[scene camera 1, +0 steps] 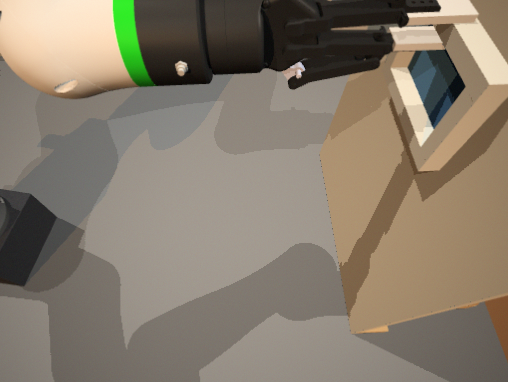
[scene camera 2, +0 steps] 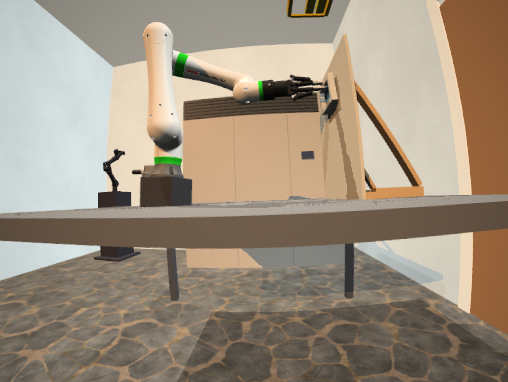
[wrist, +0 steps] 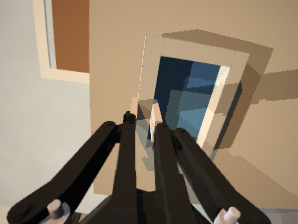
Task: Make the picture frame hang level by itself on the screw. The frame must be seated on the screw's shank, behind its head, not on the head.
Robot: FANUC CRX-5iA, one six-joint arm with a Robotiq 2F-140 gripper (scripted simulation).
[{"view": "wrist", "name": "my gripper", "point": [143,106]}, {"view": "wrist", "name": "picture frame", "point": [196,96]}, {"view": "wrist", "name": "wall board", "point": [249,150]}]
